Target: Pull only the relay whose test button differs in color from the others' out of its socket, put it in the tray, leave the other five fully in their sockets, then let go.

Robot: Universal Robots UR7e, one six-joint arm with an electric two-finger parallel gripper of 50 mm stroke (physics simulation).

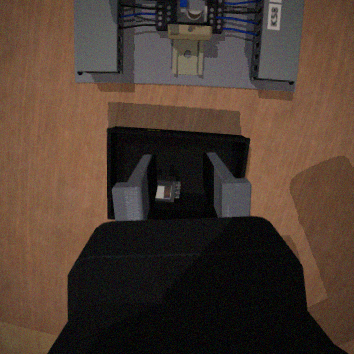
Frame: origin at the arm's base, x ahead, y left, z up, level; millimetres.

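Where they show: gripper, fingertip midpoint: (pixel 179 170).
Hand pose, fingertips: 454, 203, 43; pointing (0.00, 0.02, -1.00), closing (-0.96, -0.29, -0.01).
Observation:
Things, the pixels of their top centre, and the offset from my fingertips, as dx, dy, dz. "pt": a spot on its surface instead. Level surfaces: height alone.
- grey panel, surface spot: (pixel 150 77) pt +49, -56, -172
- beige rail, surface spot: (pixel 187 65) pt +10, -80, -170
- wooden table, surface height: dz -174
A relay (pixel 167 191) lies on its side in the black tray (pixel 175 132), with its metal pins pointing right. A white patch and a brownish patch show on it; its test button cannot be made out. My gripper (pixel 179 170) is open above the tray, its two fingers apart to the left and right of the relay, with nothing held between them. At the top edge, part of a relay (pixel 196 11) with a blue button sits in its dark socket (pixel 165 17). The other sockets do not show.
The grey panel (pixel 150 77) lies beyond the tray, with a beige rail (pixel 187 65) in its middle. Grey wire ducts (pixel 97 40) (pixel 279 50) stand on both sides, and blue and black wires run from them to the socket. The wooden table (pixel 45 150) surrounds the tray.

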